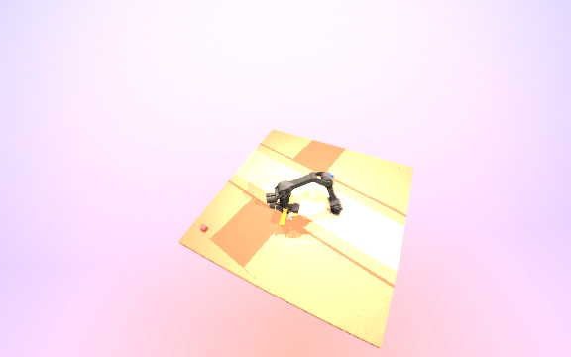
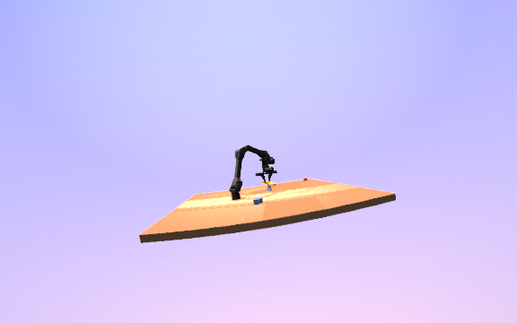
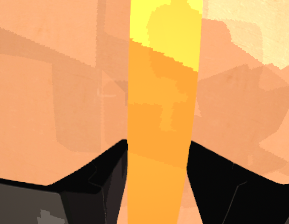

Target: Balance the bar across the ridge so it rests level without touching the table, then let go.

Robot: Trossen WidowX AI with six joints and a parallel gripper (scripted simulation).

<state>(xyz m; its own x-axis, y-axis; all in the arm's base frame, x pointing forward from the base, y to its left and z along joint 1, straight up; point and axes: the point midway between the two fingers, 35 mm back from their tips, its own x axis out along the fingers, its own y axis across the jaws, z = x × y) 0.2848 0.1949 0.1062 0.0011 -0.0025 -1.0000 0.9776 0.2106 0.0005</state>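
My gripper tip is 1 cm short of the yellow bar and 3 cm to the left of it. From my gripper tip the other things lie so: small red cube: 46 cm ahead, 31 cm to the left, 6 cm below; small blue block: 14 cm behind, 47 cm to the right, 6 cm below.
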